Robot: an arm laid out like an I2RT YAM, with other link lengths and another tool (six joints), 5 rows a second.
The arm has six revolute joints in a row. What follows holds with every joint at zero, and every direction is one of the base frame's.
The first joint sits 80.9 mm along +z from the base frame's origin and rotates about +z.
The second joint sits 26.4 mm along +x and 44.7 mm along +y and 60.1 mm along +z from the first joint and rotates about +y.
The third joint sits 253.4 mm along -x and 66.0 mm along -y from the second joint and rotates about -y.
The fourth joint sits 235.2 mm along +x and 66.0 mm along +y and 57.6 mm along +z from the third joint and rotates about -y.
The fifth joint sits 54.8 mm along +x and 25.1 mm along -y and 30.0 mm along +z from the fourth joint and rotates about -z.
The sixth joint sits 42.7 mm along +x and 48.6 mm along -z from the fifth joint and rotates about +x.
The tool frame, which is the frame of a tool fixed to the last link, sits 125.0 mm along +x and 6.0 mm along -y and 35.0 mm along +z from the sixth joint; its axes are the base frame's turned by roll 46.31, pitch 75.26 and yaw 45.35 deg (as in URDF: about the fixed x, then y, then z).
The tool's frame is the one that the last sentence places.
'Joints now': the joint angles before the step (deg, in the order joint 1, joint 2, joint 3, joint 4, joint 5, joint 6). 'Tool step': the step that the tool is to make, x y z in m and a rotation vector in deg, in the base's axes. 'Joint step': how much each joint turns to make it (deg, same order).
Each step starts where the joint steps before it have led.
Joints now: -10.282 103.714 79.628 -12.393 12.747 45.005
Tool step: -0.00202 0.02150 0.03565 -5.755 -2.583 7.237
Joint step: 1.489 -5.353 -2.101 1.839 -1.844 -7.725
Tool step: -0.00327 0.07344 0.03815 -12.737 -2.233 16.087
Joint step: 7.111 -6.946 -4.308 3.433 -2.025 -15.463
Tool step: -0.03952 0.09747 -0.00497 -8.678 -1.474 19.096
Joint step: 9.936 -9.747 -12.615 5.175 -4.824 -11.782
